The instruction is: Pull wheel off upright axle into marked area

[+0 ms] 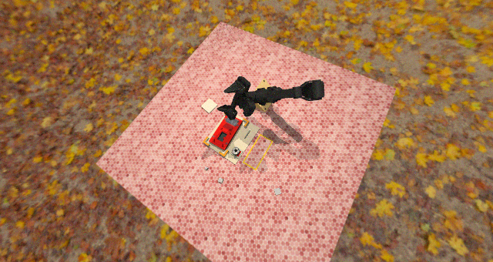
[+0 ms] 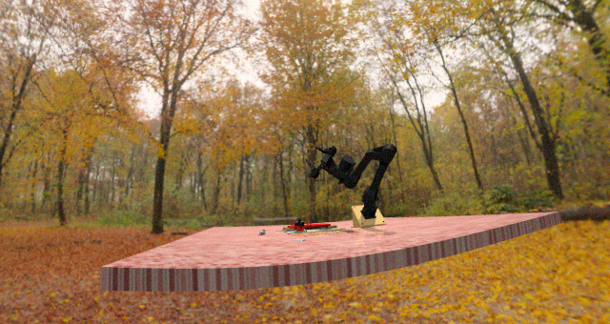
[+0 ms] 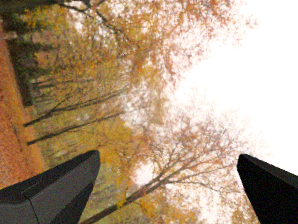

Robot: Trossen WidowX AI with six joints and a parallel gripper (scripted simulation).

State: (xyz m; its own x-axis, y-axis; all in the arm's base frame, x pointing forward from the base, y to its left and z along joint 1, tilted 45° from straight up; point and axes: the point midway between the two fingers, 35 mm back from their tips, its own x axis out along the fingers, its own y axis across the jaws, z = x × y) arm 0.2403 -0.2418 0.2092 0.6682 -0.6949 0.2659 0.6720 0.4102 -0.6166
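Now: gripper tip 350 mm above the wheel, 90 mm short of it and 70 mm to the right of it. Also, from my gripper tip: cream square tile 380 mm below, 240 mm to the right, 70 mm behind; then black upright axle 350 mm below, 90 mm ahead, 70 mm to the left.
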